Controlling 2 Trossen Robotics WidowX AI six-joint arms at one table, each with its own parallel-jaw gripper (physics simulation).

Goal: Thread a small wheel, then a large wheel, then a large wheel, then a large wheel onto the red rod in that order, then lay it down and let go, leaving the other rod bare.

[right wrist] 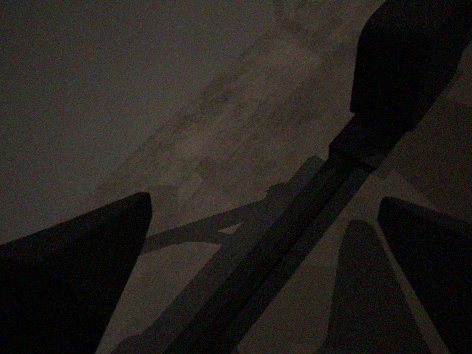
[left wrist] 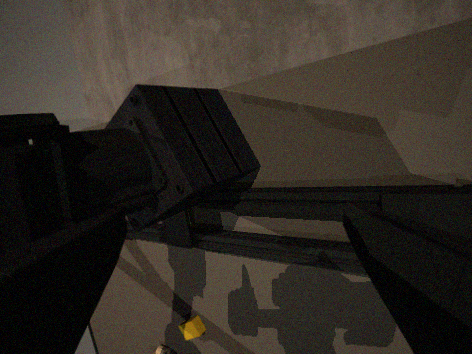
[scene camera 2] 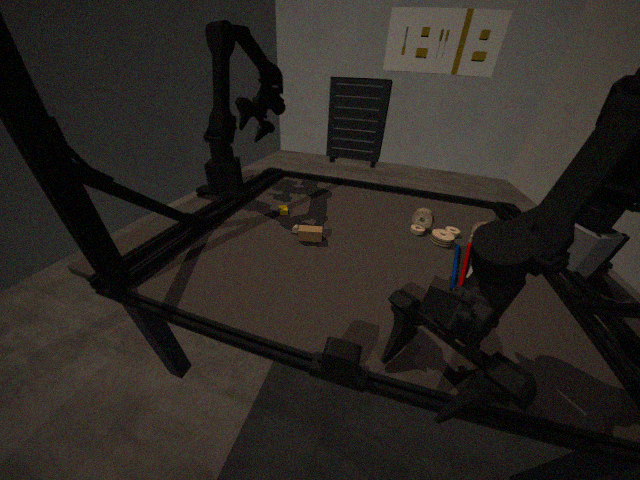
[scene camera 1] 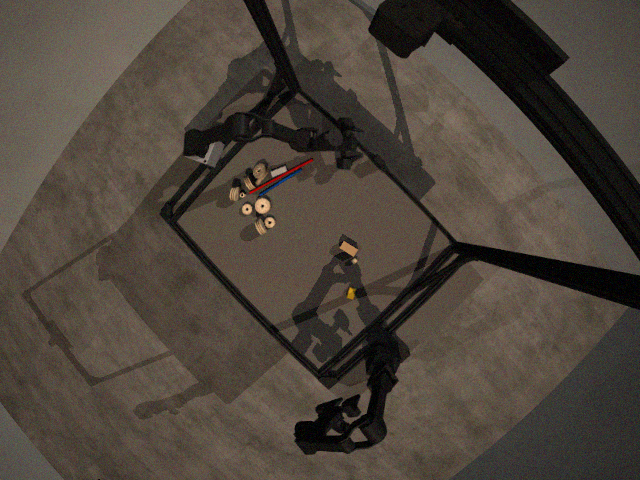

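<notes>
The red rod lies beside the blue rod; neither shows a wheel on it. A large wheel lies flat near the rods' ends, with a small wheel beside it. Another small wheel is next to a large wheel on edge. More wheels cluster at the rods' left in scene camera 1. My right gripper is open, beyond the rods' other ends. My left gripper is open, outside the table frame.
A white block lies beside the red rod. A wooden block and a yellow piece lie nearer the left arm. Dark frame rails edge the table; a dark box sits on one rail.
</notes>
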